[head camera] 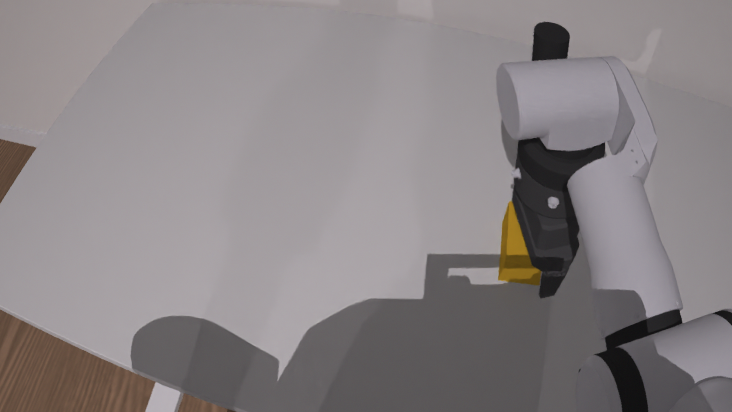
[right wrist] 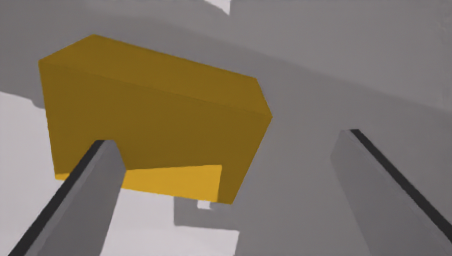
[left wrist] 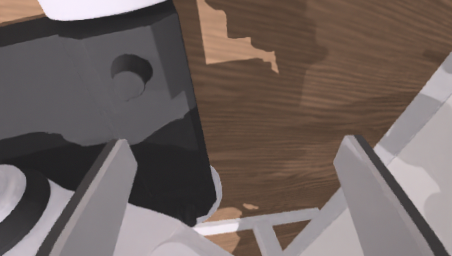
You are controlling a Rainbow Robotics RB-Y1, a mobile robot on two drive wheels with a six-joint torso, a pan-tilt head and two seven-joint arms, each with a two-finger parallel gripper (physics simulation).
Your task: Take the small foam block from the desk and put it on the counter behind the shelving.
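Places are measured from the robot's base along level axes (x left, y up, z ahead), in metres.
Pixels of known places: left gripper, fingertip midpoint: [left wrist: 234, 150]; right gripper, fingertip midpoint: [head camera: 535, 255] [right wrist: 228, 149].
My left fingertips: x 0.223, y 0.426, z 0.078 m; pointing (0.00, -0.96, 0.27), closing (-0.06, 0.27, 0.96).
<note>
Behind a point stands the place of what it marks.
The yellow foam block [head camera: 514, 255] {x -0.226, y 0.766, z 0.335 m} [right wrist: 155, 120] {x -0.270, y 0.766, z 0.361 m} rests on the light grey desk [head camera: 204, 153] {x 0.165, y 0.721, z 0.578 m} [right wrist: 400, 60] {x -0.278, y 0.721, z 0.227 m}. In the head camera it is partly hidden behind my right gripper [head camera: 552, 286] [right wrist: 227, 137] {x -0.253, y 0.766, z 0.330 m}, which is above the desk close to the block. In the right wrist view the gripper is open, with nothing between its fingers. The block lies left of centre there, and the left-hand finger covers part of its lower left side. My left gripper [left wrist: 234, 150] {x 0.223, y 0.426, z 0.078 m} is open and empty, over the floor beside the desk edge. The counter and the shelving do not show.
In the left wrist view the robot's dark base [left wrist: 65, 100] {x 0.135, y 0.169, z -0.115 m} is at the left, a white desk leg bar [left wrist: 265, 222] {x -0.788, y 0.034, z 0.286 m} at the bottom and the desk's edge [left wrist: 400, 127] {x -0.347, y 0.032, z 0.853 m} at the right. The wall [head camera: 76, 46] {x 0.704, y 0.536, z 1.257 m} stands behind the desk. Wooden floor [head camera: 40, 358] {x 0.907, y 0.001, z 0.521 m} shows at the lower left.
</note>
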